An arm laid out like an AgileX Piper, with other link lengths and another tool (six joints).
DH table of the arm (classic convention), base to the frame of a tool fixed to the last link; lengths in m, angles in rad. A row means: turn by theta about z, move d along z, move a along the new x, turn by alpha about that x. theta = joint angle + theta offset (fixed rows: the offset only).
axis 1: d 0.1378; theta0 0; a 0; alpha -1.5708
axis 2: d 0; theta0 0.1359; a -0.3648; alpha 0
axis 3: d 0; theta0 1.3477; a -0.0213; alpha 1.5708
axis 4: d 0.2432; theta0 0; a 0; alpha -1.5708
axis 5: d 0; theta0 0; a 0; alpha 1.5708
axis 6: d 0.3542; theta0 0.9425; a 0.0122; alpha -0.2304
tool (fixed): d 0.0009; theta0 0; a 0; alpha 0
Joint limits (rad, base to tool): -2.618..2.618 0..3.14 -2.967..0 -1.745..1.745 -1.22..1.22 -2.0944..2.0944
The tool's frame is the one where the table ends.
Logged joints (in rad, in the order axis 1, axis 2, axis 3, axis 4, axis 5, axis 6), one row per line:
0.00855, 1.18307, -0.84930, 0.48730, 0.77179, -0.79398
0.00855, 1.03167, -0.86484, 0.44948, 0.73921, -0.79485
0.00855, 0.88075, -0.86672, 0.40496, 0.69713, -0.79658
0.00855, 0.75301, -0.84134, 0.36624, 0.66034, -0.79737
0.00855, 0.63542, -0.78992, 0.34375, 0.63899, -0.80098
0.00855, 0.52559, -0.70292, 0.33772, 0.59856, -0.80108
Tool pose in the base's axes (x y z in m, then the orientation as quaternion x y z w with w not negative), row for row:
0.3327, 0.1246, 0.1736, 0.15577, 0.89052, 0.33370, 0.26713
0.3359, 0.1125, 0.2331, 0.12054, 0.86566, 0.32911, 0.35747
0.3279, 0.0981, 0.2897, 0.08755, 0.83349, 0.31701, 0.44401
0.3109, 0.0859, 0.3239, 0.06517, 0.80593, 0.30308, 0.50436
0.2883, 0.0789, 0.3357, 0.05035, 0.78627, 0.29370, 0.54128
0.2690, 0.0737, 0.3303, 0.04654, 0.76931, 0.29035, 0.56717
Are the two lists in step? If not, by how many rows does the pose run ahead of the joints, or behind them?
They are in step.
